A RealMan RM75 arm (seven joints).
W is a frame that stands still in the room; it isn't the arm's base.
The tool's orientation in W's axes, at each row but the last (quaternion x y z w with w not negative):
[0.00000 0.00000 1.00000 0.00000]
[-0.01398 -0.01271 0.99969 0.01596]
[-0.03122 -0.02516 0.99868 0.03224]
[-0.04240 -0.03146 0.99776 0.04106]
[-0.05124 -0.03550 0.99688 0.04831]
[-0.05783 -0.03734 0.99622 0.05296]
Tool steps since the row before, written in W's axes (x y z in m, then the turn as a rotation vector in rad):
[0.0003 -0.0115 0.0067 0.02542 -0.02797 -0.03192]
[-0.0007 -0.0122 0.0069 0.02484 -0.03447 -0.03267]
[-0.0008 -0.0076 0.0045 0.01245 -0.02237 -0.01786]
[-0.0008 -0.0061 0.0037 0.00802 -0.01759 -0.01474]
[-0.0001 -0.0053 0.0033 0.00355 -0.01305 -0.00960]
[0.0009 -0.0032 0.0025 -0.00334 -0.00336 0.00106]
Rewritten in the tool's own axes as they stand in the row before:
[-0.0003 0.0115 0.0067 -0.02542 0.02797 -0.03192]
[0.0001 0.0120 0.0072 -0.02503 0.03450 -0.03249]
[0.0000 0.0074 0.0049 -0.01279 0.02245 -0.01752]
[0.0000 0.0059 0.0041 -0.00824 0.01784 -0.01431]
[-0.0008 0.0050 0.0036 -0.00387 0.01335 -0.00904]
[-0.0015 0.0029 0.0026 0.00281 0.00358 0.00168]

